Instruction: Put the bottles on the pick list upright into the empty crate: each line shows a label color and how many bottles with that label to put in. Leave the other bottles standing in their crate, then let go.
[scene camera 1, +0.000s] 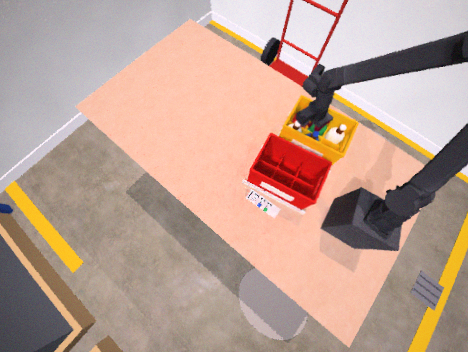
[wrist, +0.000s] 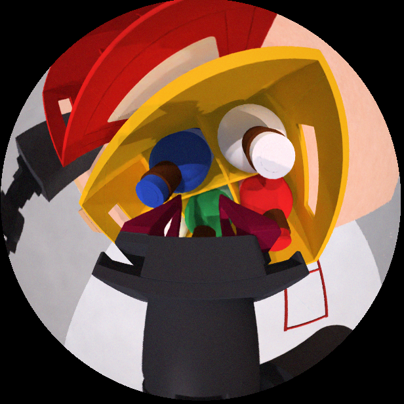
The pictures show: my gripper, a red bottle and a green bottle.
